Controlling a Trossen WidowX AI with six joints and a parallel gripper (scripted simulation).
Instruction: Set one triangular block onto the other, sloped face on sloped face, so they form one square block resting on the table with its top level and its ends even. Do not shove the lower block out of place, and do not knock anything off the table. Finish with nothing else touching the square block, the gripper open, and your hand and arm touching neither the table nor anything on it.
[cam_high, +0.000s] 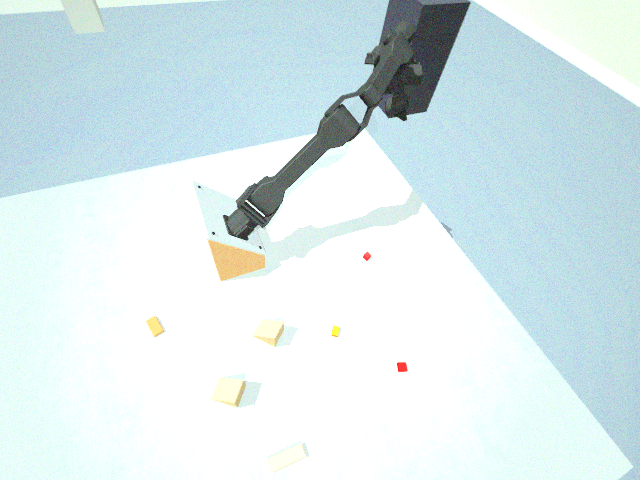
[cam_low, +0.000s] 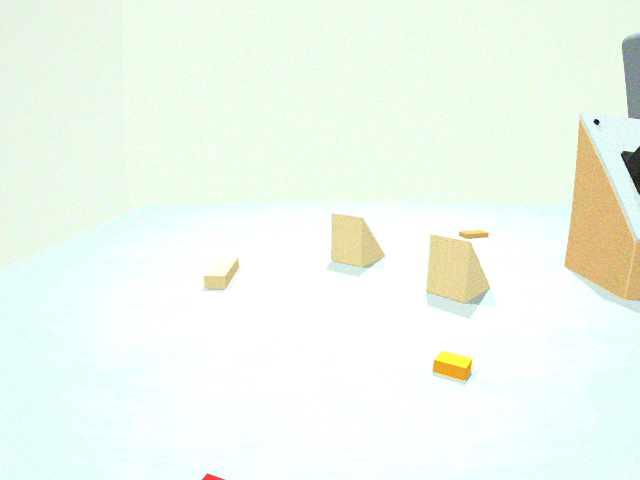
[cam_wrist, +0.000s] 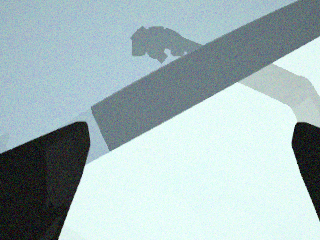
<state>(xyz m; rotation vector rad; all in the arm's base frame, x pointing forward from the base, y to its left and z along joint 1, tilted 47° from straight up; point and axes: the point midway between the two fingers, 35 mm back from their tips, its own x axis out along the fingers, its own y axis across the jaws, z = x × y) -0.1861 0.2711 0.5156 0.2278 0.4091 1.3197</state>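
Now: gripper tip 69 cm short of the tan bar, 62 cm to the left of it and 25 cm above it. The rest, counted from my gripper tip: yellow cube (48 cm ahead, 41 cm to the right, 25 cm below).
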